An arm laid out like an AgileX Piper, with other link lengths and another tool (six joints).
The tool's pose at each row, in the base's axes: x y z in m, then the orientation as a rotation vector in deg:
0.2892 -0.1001 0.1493 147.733 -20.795 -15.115
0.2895 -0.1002 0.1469 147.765 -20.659 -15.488
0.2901 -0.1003 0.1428 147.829 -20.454 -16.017
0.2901 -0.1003 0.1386 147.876 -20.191 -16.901
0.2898 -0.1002 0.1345 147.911 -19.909 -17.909
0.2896 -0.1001 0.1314 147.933 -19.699 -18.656
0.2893 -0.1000 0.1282 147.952 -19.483 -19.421
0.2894 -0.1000 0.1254 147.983 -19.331 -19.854
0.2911 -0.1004 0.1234 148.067 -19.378 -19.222
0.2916 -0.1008 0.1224 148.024 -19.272 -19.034
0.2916 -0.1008 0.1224 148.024 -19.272 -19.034
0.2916 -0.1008 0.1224 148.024 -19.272 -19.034
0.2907 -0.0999 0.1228 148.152 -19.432 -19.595
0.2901 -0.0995 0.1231 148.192 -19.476 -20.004
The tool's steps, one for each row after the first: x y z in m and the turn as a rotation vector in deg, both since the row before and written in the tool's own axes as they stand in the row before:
0.0006 -0.0012 0.0020 0.000 -0.239 -0.174
0.0011 -0.0022 0.0034 0.017 -0.338 -0.259
0.0005 -0.0022 0.0036 -0.011 -0.578 -0.367
0.0003 -0.0021 0.0035 -0.022 -0.663 -0.402
0.0003 -0.0016 0.0026 -0.016 -0.491 -0.298
0.0002 -0.0017 0.0027 -0.017 -0.503 -0.306
0.0006 -0.0015 0.0023 0.006 -0.279 -0.197
0.0021 -0.0010 0.0013 0.083 0.441 0.143
0.0008 -0.0003 0.0009 -0.064 0.156 -0.027
0.0000 0.0000 0.0000 0.000 0.000 0.000
0.0000 0.0000 0.0000 0.000 0.000 0.000
-0.0012 -0.0004 -0.0005 0.162 -0.434 -0.027
-0.0007 -0.0001 -0.0003 0.053 -0.301 -0.059

